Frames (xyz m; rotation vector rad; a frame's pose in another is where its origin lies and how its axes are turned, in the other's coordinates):
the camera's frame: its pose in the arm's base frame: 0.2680 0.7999 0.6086 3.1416 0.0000 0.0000
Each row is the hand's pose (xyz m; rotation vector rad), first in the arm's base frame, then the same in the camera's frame.
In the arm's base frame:
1: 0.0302 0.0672 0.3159 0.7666 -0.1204 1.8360
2: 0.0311 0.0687 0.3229 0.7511 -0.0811 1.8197
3: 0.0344 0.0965 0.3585 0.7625 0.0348 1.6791
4: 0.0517 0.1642 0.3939 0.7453 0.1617 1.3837
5: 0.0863 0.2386 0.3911 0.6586 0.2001 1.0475
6: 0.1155 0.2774 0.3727 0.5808 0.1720 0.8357
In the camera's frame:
1: -0.2378 0.7327 0.2927 -1.4255 2.0298 0.1331
2: -0.2369 0.7312 0.2857 -1.4545 2.0252 0.0903
3: -0.2336 0.7034 0.2501 -1.5803 1.8981 -0.0393
4: -0.2163 0.6357 0.2147 -1.8364 1.6231 -0.1897
5: -0.1817 0.5613 0.2175 -2.1413 1.2958 -0.2475
6: -0.1525 0.5225 0.2359 -2.3348 1.0725 -0.2208

